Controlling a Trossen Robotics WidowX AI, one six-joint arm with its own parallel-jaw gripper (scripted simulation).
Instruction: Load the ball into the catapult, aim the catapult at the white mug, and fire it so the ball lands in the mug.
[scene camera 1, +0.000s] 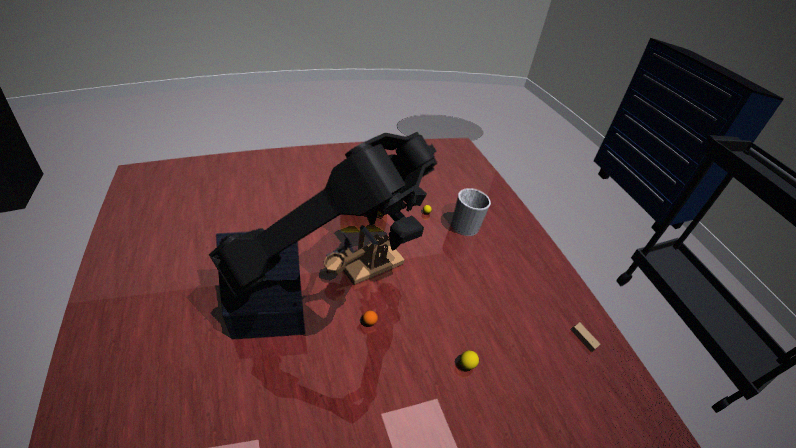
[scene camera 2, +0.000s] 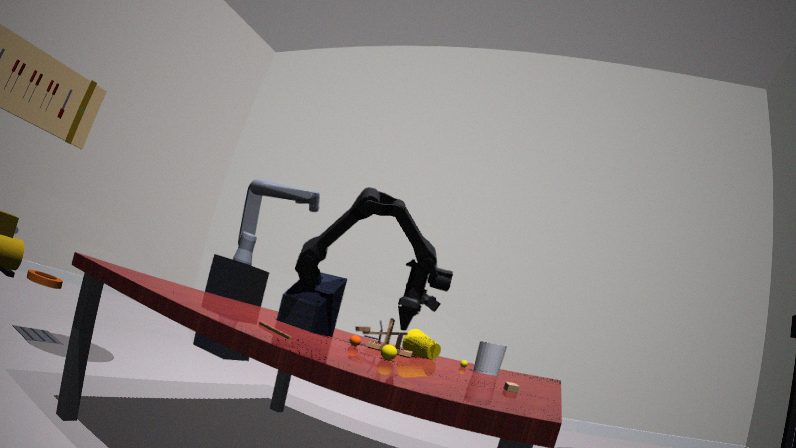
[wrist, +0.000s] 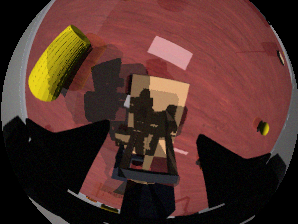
Labels:
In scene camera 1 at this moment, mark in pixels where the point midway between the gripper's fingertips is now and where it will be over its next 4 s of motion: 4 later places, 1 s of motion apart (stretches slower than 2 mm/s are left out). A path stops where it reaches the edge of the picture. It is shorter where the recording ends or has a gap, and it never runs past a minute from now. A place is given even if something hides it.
The gripper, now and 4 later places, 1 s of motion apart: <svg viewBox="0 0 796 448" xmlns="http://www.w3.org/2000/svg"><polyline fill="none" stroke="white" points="382,236 382,248 383,240 382,249 393,226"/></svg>

